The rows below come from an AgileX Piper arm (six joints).
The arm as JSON. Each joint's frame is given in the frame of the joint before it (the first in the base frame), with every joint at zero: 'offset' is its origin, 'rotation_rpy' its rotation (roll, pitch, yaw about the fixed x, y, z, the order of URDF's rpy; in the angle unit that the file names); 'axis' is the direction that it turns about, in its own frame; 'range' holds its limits. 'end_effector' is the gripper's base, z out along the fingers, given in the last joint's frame.
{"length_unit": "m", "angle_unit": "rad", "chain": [
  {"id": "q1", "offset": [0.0, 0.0, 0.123], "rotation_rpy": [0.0, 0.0, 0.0], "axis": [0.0, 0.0, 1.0], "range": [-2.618, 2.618]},
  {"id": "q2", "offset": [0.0, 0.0, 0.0], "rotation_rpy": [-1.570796, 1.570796, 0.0], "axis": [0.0, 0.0, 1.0], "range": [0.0, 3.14]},
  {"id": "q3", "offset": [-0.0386, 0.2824, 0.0], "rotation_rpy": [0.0, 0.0, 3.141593], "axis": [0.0, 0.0, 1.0], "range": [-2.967, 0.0]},
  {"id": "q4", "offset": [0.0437, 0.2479, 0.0], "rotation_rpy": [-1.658, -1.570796, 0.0], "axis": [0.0, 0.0, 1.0], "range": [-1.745, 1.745]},
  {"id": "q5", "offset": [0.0, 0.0, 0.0], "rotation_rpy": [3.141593, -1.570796, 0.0], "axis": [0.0, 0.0, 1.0], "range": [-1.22, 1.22]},
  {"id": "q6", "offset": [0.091, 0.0, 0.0], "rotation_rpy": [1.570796, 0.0, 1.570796], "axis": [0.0, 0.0, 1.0], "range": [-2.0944, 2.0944]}
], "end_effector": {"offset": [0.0, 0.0, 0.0], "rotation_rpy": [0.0, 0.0, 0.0]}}
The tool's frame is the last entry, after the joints.
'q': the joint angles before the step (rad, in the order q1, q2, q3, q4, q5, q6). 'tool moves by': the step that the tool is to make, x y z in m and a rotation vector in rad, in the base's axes. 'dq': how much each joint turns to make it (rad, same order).
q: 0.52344 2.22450 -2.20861 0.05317 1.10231 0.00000
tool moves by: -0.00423 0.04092 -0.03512 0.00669 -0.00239 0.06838
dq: 0.07256 0.08218 -0.00968 0.00425 -0.07820 0.00001
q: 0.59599 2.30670 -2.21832 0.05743 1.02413 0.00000
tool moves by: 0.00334 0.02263 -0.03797 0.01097 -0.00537 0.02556
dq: 0.03135 0.08079 -0.00004 0.00614 -0.09161 0.00000
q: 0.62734 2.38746 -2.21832 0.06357 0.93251 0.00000
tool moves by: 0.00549 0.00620 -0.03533 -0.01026 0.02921 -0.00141
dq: 0.00238 0.06942 0.00004 0.00925 -0.03989 0.00001
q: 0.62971 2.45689 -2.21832 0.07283 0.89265 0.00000
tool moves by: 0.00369 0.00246 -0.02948 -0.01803 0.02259 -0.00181
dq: -0.00001 0.05659 0.00004 -0.00092 -0.02783 -0.00002
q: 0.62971 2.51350 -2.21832 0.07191 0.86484 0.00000
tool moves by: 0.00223 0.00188 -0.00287 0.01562 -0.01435 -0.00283
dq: 0.00000 0.01044 -0.00570 0.00467 -0.02561 0.00000
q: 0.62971 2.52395 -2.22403 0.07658 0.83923 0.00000
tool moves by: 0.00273 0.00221 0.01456 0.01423 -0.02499 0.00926
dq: 0.00000 0.00004 -0.05301 0.00090 0.02497 -0.00877
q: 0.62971 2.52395 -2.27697 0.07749 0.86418 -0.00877
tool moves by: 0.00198 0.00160 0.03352 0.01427 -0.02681 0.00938
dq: 0.00000 0.00003 -0.12762 -0.00394 0.09791 -0.00196
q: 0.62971 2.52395 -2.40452 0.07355 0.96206 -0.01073
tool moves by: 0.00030 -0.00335 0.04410 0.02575 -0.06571 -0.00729
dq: -0.00236 -0.01564 -0.13144 -0.02379 0.07838 0.01073
